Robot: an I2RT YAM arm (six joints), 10 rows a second.
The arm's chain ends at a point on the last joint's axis. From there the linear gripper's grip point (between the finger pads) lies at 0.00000 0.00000 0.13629 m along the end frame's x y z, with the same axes.
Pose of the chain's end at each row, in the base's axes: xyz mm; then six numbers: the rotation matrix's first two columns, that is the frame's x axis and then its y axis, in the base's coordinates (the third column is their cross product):
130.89 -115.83 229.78 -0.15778 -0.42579 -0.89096 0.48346 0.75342 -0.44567
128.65 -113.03 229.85 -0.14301 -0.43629 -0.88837 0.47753 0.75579 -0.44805
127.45 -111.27 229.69 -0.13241 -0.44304 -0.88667 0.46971 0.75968 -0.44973
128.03 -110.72 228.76 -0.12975 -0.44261 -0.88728 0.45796 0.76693 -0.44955
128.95 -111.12 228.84 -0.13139 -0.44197 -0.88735 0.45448 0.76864 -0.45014
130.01 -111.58 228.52 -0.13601 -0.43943 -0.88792 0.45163 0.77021 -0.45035
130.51 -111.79 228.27 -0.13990 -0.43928 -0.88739 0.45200 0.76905 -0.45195
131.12 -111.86 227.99 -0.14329 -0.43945 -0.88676 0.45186 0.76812 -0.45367
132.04 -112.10 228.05 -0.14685 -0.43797 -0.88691 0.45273 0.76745 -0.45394
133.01 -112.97 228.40 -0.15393 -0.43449 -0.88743 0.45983 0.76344 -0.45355
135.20 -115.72 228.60 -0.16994 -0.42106 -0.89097 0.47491 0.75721 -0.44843
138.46 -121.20 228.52 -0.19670 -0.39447 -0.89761 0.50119 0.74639 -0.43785
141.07 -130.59 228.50 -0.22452 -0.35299 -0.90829 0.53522 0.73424 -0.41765
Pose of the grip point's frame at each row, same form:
248.24 -184.12 241.63 -0.15778 -0.42579 -0.89096 0.48346 0.75342 -0.44567
246.80 -179.58 243.51 -0.14301 -0.43629 -0.88837 0.47753 0.75579 -0.44805
246.41 -176.15 244.34 -0.13241 -0.44304 -0.88667 0.46971 0.75968 -0.44973
247.89 -174.05 242.82 -0.12975 -0.44261 -0.88728 0.45796 0.76693 -0.44955
249.02 -174.14 242.45 -0.13139 -0.44197 -0.88735 0.45448 0.76864 -0.45014
250.19 -174.58 241.29 -0.13601 -0.43943 -0.88792 0.45163 0.77021 -0.45035
250.58 -175.07 240.67 -0.13990 -0.43928 -0.88739 0.45200 0.76905 -0.45195
251.12 -175.33 240.05 -0.14329 -0.43945 -0.88676 0.45186 0.76812 -0.45367
251.90 -175.91 239.71 -0.14685 -0.43797 -0.88691 0.45273 0.76745 -0.45394
252.20 -178.10 239.61 -0.15393 -0.43449 -0.88743 0.45983 0.76344 -0.45355
252.88 -183.77 238.32 -0.16994 -0.42106 -0.89097 0.47491 0.75721 -0.44843
253.31 -194.25 235.46 -0.19670 -0.39447 -0.89761 0.50119 0.74639 -0.43785
252.05 -209.63 231.78 -0.22452 -0.35299 -0.90829 0.53522 0.73424 -0.41765

